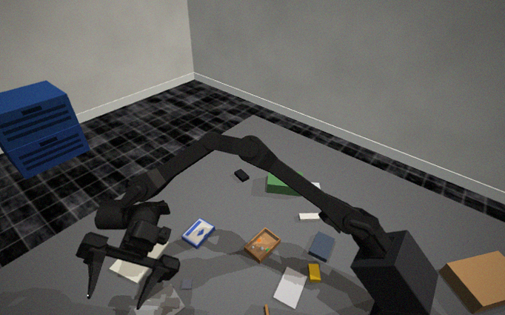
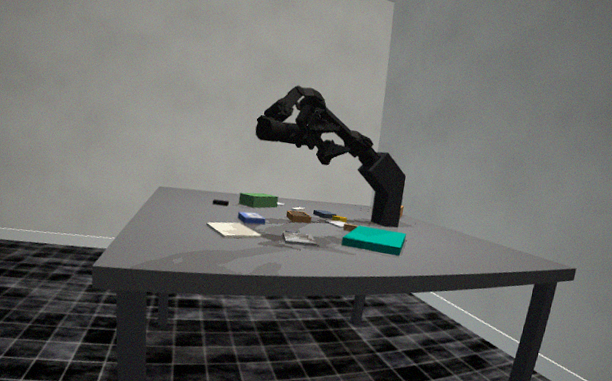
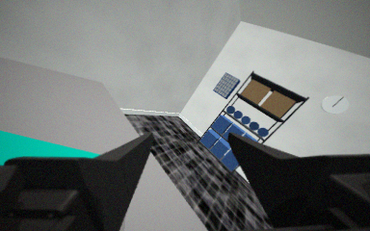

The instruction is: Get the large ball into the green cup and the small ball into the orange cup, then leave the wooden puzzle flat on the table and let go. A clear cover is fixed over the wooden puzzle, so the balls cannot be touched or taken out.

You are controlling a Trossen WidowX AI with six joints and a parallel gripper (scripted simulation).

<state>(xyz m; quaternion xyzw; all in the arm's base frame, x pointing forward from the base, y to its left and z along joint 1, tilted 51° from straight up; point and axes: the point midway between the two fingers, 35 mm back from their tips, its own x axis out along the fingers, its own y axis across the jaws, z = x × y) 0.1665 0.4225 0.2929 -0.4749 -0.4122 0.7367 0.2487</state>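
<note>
Now: the wooden puzzle 10 mm behind my hand, 390 mm to the right of it and 280 mm below it. Round my hand: teal slab 200 mm behind, 90 mm to the right, 270 mm below; cream sheet 230 mm ahead, 80 mm to the right, 280 mm below; white sheet 160 mm behind, 350 mm to the right, 280 mm below.
</note>
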